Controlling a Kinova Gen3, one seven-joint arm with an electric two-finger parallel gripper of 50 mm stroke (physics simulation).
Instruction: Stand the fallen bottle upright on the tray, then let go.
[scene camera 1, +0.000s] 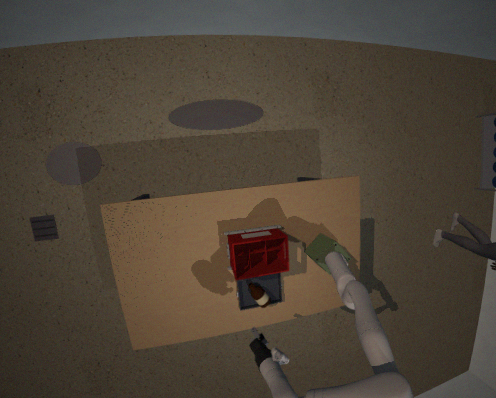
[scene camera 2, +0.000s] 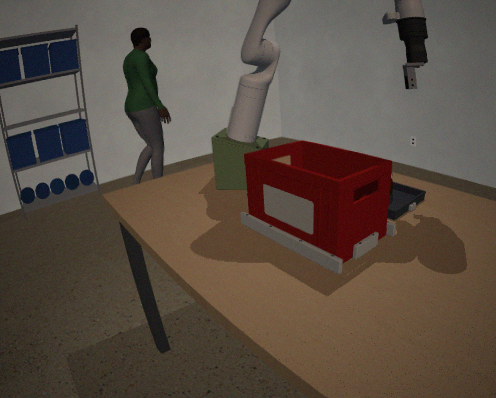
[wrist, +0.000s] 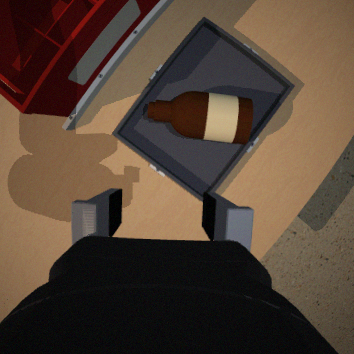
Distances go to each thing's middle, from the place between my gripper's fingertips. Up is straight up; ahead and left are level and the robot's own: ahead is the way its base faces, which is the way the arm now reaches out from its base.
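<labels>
Brown bottle (wrist: 197, 114): 28 cm below, 2 cm to the right of and 9 cm behind my hand.
</labels>
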